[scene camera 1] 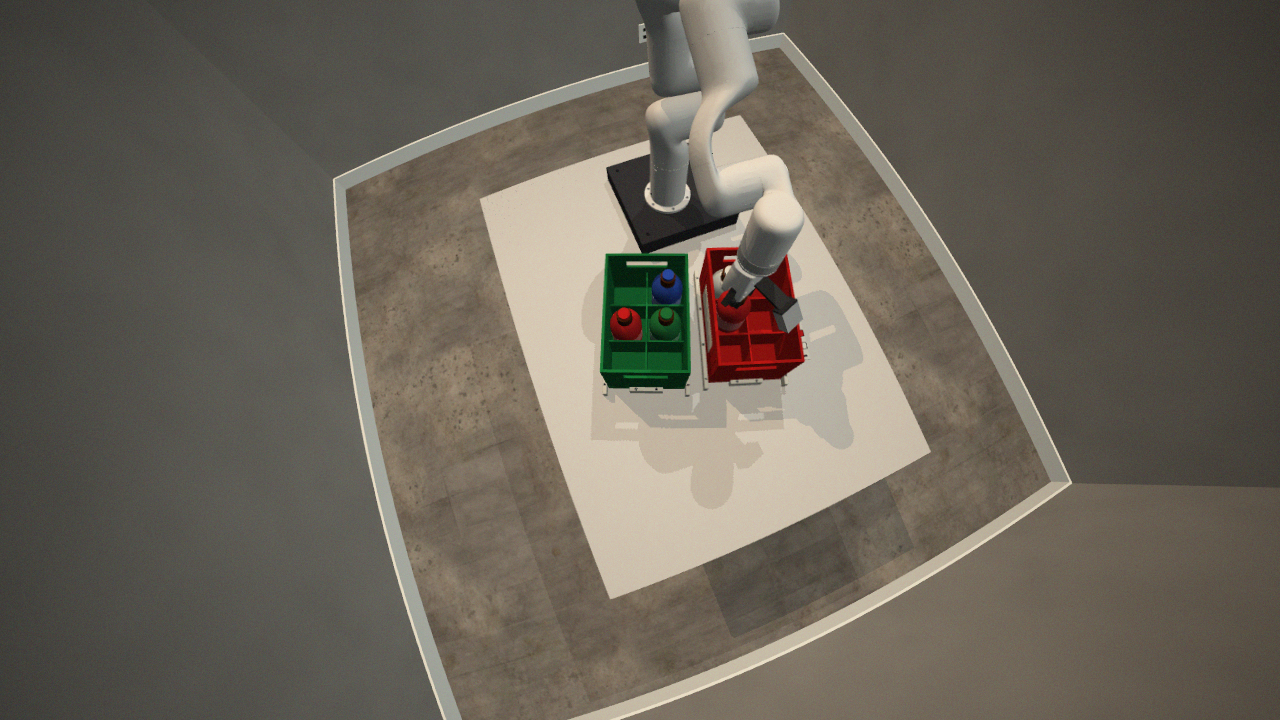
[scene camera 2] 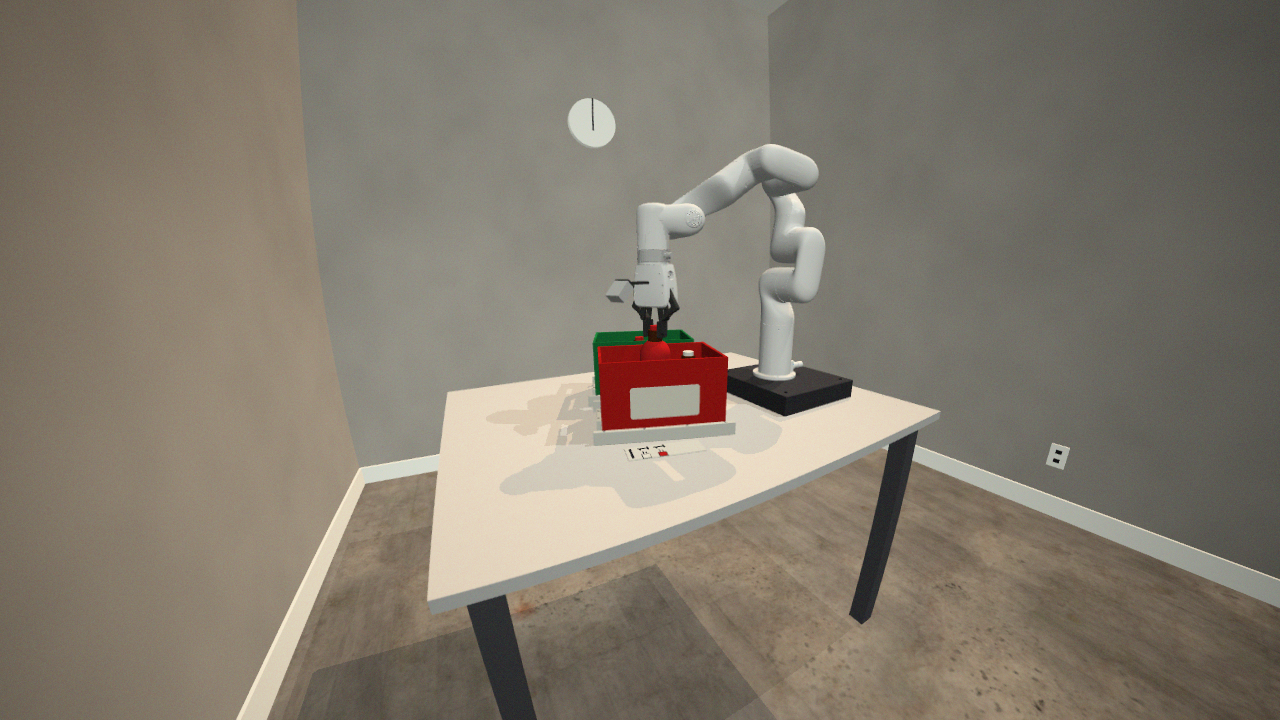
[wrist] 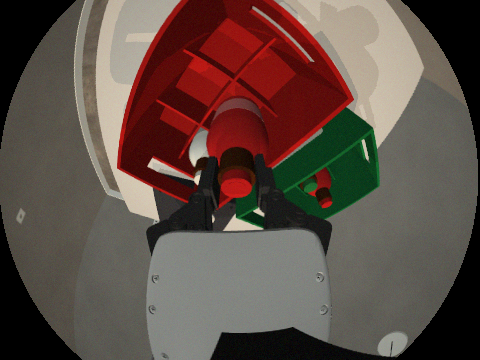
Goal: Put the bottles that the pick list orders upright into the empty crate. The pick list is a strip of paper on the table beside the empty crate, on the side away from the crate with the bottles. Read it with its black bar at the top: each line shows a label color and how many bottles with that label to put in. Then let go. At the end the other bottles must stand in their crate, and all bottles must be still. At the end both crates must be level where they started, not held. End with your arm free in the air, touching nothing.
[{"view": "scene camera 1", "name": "gripper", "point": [738,297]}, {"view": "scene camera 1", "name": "red crate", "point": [781,352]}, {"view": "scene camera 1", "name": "green crate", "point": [623,363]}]
